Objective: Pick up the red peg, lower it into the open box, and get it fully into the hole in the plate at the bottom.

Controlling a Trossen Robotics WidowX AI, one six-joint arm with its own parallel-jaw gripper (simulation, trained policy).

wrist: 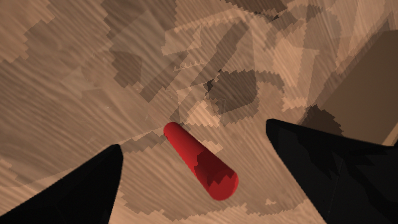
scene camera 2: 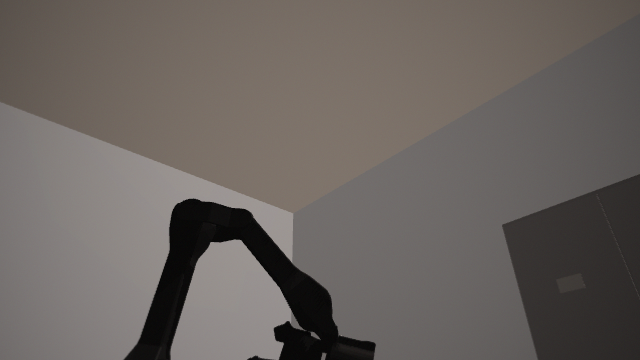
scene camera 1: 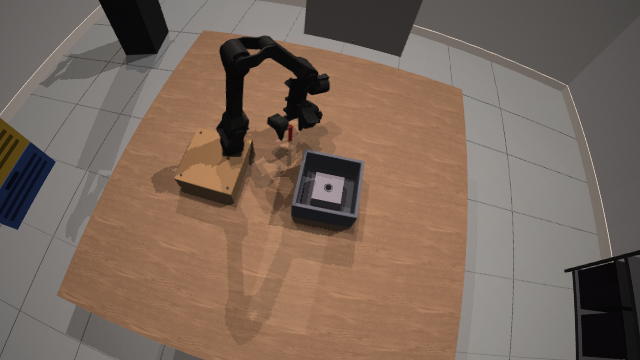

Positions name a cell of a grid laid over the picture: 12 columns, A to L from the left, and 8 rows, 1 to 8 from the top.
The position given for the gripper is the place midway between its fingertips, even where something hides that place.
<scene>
In view: the gripper (scene camera 1: F4), a red peg (wrist: G7), a dark grey box (scene camera 1: G4) and a light grey plate (scene camera 1: G5).
The gripper shows as well in the wrist view (wrist: F5). Scene camera 2 misses the red peg: it is out of frame. The wrist view does not show the dark grey box: it is out of frame.
</scene>
